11 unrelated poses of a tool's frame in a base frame.
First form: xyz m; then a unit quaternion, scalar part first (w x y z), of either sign.
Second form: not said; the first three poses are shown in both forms.
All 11 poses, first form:
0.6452 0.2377 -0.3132 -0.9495 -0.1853 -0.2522 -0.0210
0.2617 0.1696 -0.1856 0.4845 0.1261 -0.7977 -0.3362
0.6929 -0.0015 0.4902 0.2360 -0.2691 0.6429 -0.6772
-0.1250 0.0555 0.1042 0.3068 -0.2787 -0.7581 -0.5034
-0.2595 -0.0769 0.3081 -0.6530 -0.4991 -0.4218 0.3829
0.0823 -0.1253 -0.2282 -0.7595 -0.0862 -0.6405 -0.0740
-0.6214 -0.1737 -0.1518 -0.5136 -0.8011 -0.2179 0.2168
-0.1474 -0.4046 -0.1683 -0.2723 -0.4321 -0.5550 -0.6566
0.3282 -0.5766 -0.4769 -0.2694 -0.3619 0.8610 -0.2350
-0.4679 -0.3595 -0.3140 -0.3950 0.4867 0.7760 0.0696
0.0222 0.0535 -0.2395 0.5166 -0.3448 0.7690 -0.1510
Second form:
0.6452 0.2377 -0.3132 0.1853 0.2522 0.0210 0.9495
0.2617 0.1696 -0.1856 0.1261 -0.7977 -0.3362 0.4845
0.6929 -0.0015 0.4902 -0.2691 0.6429 -0.6772 0.2360
-0.1250 0.0555 0.1042 -0.2787 -0.7581 -0.5034 0.3068
-0.2595 -0.0769 0.3081 0.4991 0.4218 -0.3829 0.6530
0.0823 -0.1253 -0.2282 0.0862 0.6405 0.0740 0.7595
-0.6214 -0.1737 -0.1518 0.8011 0.2179 -0.2168 0.5136
-0.1474 -0.4046 -0.1683 0.4321 0.5550 0.6566 0.2723
0.3282 -0.5766 -0.4769 0.3619 -0.8610 0.2350 0.2694
-0.4679 -0.3595 -0.3140 -0.4867 -0.7760 -0.0696 0.3950
0.0222 0.0535 -0.2395 -0.3448 0.7690 -0.1510 0.5166

